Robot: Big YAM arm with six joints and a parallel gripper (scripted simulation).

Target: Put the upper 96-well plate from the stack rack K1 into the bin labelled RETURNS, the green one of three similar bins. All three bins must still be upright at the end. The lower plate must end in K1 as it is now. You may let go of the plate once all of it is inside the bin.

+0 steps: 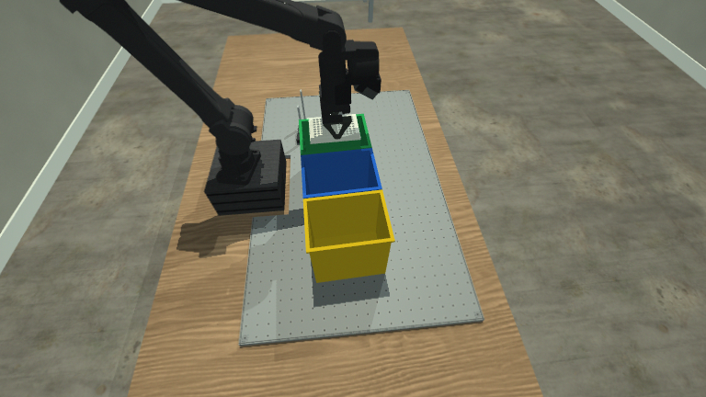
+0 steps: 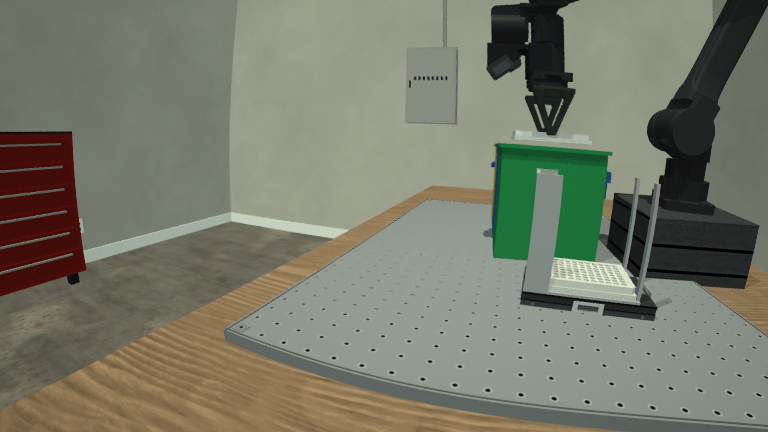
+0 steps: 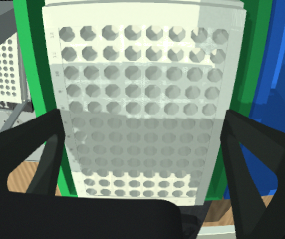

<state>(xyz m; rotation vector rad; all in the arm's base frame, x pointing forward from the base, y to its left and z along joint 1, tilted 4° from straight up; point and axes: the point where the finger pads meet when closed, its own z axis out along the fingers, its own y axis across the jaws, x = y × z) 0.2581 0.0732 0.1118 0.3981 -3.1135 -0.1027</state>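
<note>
Right now my hand is 120 mm above the green bin and 10 mm past it. Round my hand: grey rack panel 180 mm to the left, 120 mm below, 10 mm behind; then grey post 230 mm to the left, 120 mm below, 30 mm behind; then blue bin 130 mm to the right, 120 mm below, 30 mm ahead.
</note>
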